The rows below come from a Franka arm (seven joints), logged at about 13 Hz.
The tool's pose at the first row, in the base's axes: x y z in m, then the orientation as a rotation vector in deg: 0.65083, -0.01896, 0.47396, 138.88, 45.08, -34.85
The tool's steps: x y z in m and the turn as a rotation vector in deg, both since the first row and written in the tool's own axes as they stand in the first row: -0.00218, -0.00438, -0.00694, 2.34, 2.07, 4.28; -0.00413, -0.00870, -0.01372, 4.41, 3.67, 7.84; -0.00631, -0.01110, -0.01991, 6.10, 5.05, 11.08; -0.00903, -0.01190, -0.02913, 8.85, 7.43, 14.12; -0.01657, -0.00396, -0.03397, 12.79, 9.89, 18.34; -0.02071, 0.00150, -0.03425, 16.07, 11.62, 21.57; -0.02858, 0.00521, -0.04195, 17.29, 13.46, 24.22; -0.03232, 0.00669, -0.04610, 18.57, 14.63, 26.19; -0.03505, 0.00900, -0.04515, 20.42, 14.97, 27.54; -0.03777, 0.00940, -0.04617, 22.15, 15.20, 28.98; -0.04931, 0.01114, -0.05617, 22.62, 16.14, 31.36
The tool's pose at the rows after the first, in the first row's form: 0.64820, -0.01268, 0.47903, 142.99, 40.18, -31.98; 0.64574, -0.00644, 0.48387, 146.32, 35.91, -29.73; 0.64418, -0.00198, 0.48902, 149.02, 31.94, -27.60; 0.64400, 0.00293, 0.49732, 152.99, 28.30, -24.81; 0.64474, -0.00279, 0.50781, 158.04, 22.68, -21.86; 0.64525, -0.00811, 0.51211, 161.91, 18.07, -19.82; 0.64379, -0.00932, 0.52357, 163.82, 14.76, -16.85; 0.64304, -0.00941, 0.52930, 165.42, 12.08, -15.04; 0.64227, -0.01268, 0.53084, 167.18, 9.74, -14.82; 0.64079, -0.01346, 0.53325, 168.75, 7.23, -14.63; 0.63597, -0.01341, 0.54785, 169.35, 4.09, -12.51
